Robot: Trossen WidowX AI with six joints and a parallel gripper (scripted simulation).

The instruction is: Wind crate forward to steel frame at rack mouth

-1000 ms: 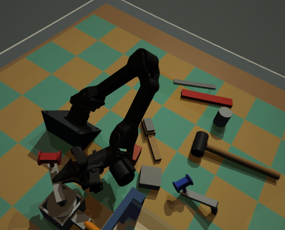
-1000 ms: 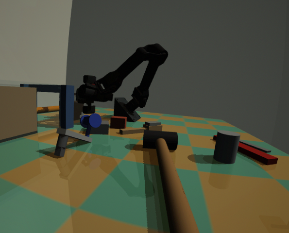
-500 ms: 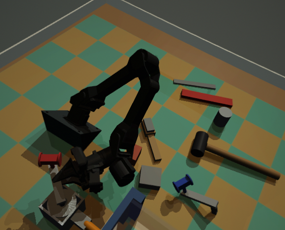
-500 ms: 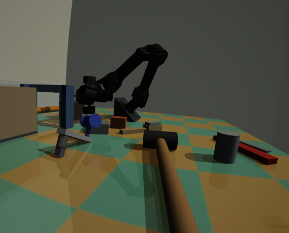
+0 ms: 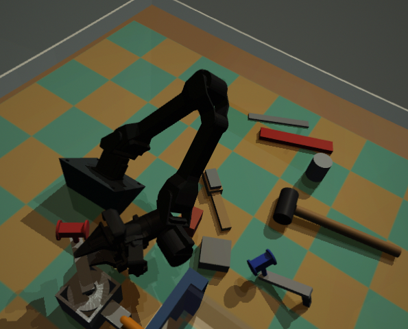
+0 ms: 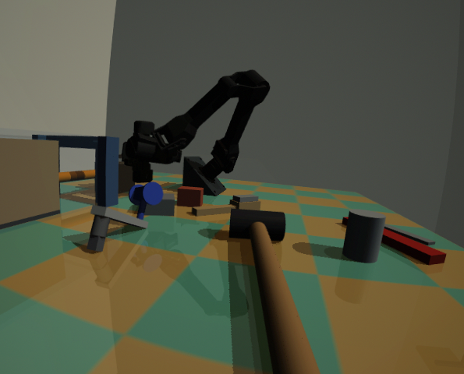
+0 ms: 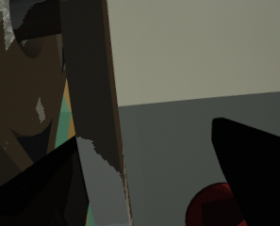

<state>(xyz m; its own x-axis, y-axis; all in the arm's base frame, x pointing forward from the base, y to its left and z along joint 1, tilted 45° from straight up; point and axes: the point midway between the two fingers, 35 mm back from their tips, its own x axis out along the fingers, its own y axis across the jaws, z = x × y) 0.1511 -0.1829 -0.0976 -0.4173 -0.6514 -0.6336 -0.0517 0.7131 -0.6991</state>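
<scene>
The red-knobbed winch handle is 10 mm to the left of my gripper tip, 10 mm below it and 10 mm behind it. The rest, counted from my gripper tip: red cylindrical grip: 40 mm to the left, 40 mm behind, 20 mm above; grey block: 230 mm to the left, 200 mm ahead, 110 mm below; boxy winch: 90 mm below, 30 mm to the right, 30 mm ahead.
</scene>
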